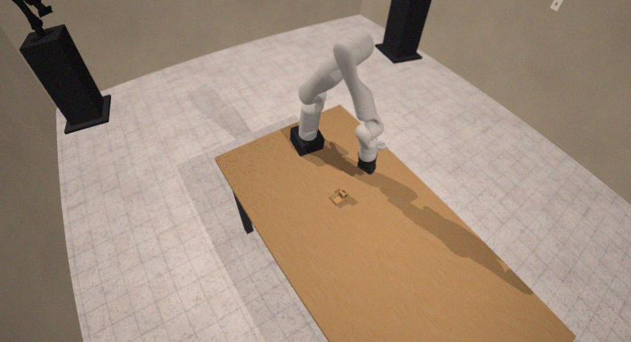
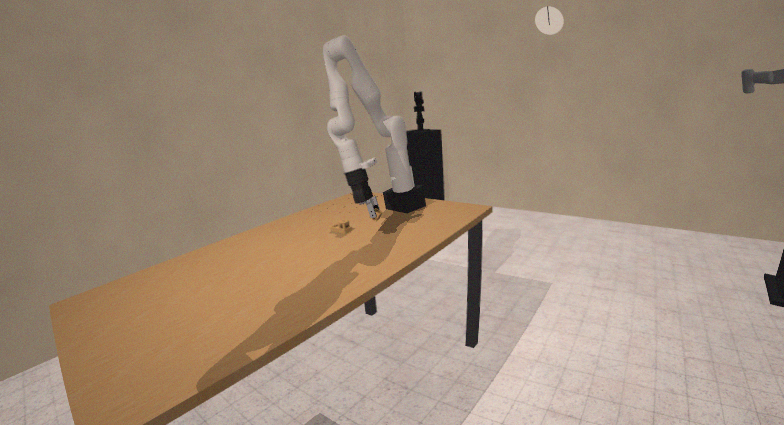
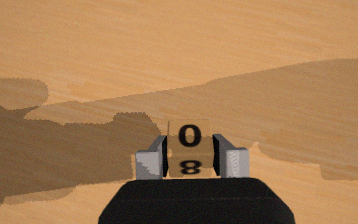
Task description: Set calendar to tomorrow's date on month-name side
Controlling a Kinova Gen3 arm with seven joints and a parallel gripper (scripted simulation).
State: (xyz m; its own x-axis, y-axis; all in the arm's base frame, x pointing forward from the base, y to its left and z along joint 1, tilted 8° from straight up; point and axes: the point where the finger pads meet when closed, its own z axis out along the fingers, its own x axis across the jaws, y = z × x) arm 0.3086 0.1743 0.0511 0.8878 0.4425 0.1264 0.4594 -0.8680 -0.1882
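My gripper is now 10 mm above the wooden date cube. From my hand the other things lie so: wooden tray: 40 mm ahead, 160 mm to the right, 90 mm below.
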